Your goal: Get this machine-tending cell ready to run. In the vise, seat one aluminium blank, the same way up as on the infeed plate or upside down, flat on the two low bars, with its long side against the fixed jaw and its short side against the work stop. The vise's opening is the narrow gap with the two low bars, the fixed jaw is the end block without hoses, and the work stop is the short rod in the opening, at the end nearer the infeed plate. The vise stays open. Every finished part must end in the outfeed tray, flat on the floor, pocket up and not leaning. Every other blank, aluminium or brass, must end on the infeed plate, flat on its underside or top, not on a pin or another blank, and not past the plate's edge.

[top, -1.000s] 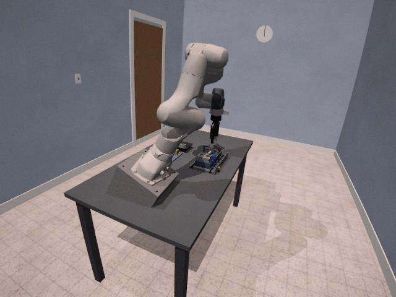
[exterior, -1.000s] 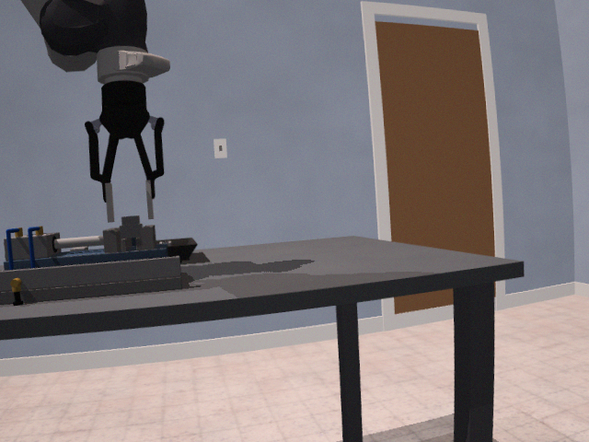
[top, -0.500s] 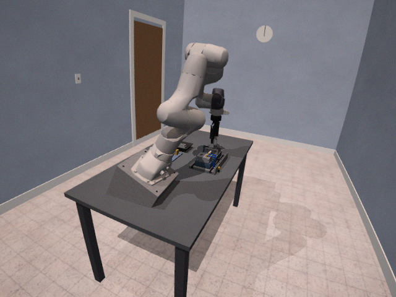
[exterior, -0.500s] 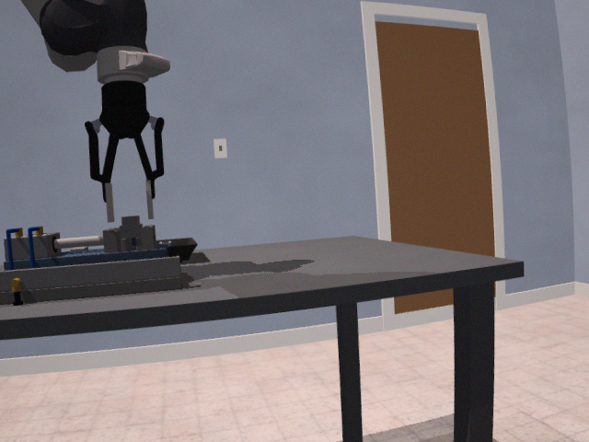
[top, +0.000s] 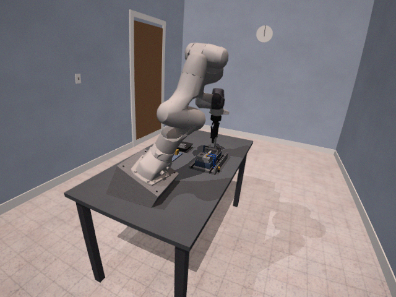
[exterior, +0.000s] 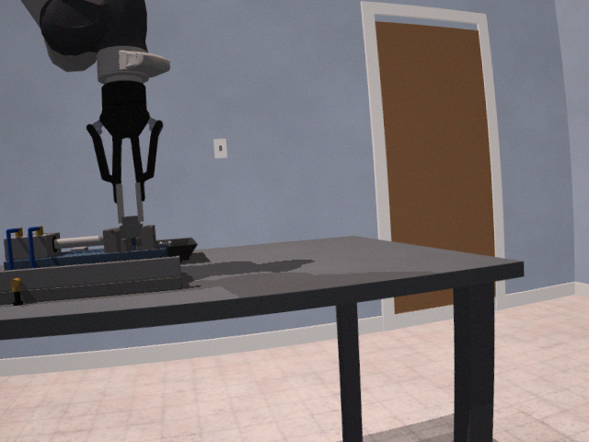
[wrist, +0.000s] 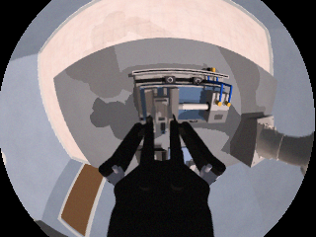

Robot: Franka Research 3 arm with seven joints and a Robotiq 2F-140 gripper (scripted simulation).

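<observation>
Right now the work stop is 50 mm to the left of my hand and 50 mm below it. The rest, counted from my hand: vise guard rail: 100 mm below, 90 mm to the right, 80 mm behind; vise: 100 mm below, 70 mm behind; brass blank: 280 mm to the left, 110 mm below, 60 mm behind.
</observation>
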